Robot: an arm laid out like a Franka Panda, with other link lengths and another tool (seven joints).
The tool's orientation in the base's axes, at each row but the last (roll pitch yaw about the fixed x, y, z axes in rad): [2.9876 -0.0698 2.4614]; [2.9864 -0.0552 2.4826]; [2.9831 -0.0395 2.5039]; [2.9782 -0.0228 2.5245]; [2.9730 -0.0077 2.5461]
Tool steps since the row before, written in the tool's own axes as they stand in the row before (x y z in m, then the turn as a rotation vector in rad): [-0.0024 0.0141 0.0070 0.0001 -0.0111 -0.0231]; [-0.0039 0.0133 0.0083 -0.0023 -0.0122 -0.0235]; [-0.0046 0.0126 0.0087 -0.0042 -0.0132 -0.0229]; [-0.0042 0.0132 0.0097 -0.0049 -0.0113 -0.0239]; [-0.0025 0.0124 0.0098 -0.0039 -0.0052 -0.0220]
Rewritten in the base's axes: [0.0110 0.0104 -0.0049 -0.0081 -0.0121 0.0211]; [0.0116 0.0092 -0.0064 -0.0069 -0.0145 0.0212]; [0.0117 0.0085 -0.0068 -0.0059 -0.0164 0.0203]; [0.0117 0.0096 -0.0075 -0.0043 -0.0154 0.0216]; [0.0098 0.0101 -0.0076 -0.0016 -0.0096 0.0208]
